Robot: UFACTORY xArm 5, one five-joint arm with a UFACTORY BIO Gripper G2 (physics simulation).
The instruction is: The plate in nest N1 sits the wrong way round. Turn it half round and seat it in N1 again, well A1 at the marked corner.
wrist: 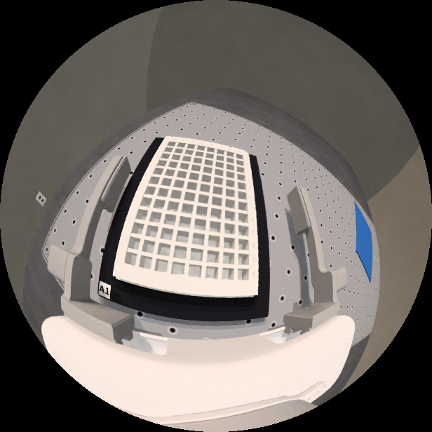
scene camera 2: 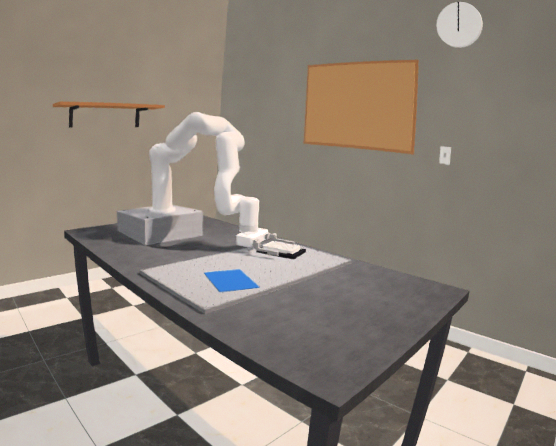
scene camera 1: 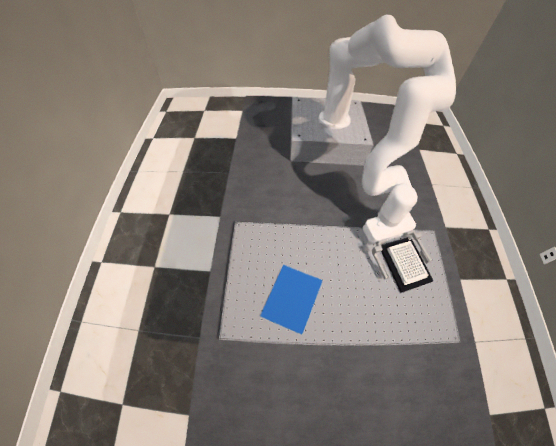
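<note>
The white plate (scene camera 1: 407, 262) (scene camera 2: 282, 246) (wrist: 192, 210), a grid of square wells, lies in the black nest N1 (scene camera 1: 416, 286) (scene camera 2: 298, 254) (wrist: 185, 305) at the right of the pegboard. A white label reading A1 (wrist: 104, 290) marks the nest's near left corner in the wrist view. Small marks on the plate's rim are too faint to read. My gripper (scene camera 1: 405, 267) (scene camera 2: 286, 249) (wrist: 209, 196) is wide open. In the wrist view its fingers stand on either side of the plate's long sides, apart from it, with a wider gap on the right than on the left.
The grey perforated pegboard (scene camera 1: 345, 250) (scene camera 2: 180, 280) (wrist: 200, 120) lies on the dark table (scene camera 1: 335, 390) (scene camera 2: 320, 325). A flat blue rectangle (scene camera 1: 292, 299) (scene camera 2: 231, 280) (wrist: 364, 242) lies on its left part in scene camera 1. The arm's grey base block (scene camera 1: 327, 150) (scene camera 2: 160, 227) stands at the back.
</note>
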